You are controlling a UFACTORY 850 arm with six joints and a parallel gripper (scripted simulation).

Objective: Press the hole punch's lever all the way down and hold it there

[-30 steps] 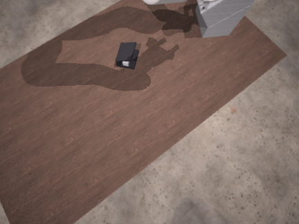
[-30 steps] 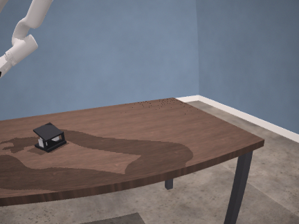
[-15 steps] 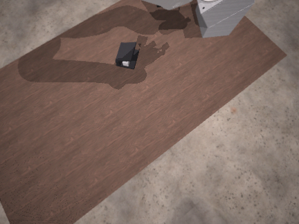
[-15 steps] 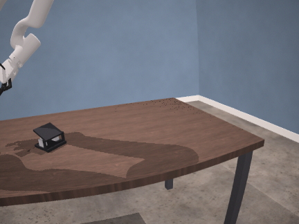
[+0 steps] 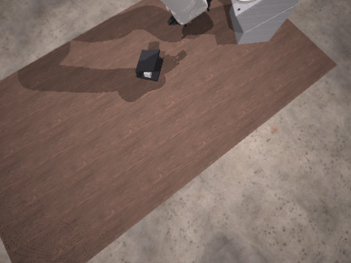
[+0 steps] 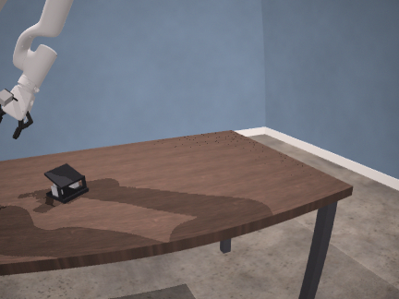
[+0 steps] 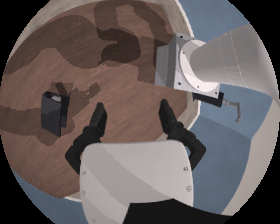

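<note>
Now: the hole punch 200 mm below my hand, 190 mm ahead of it and 100 mm to the right of it.
</note>
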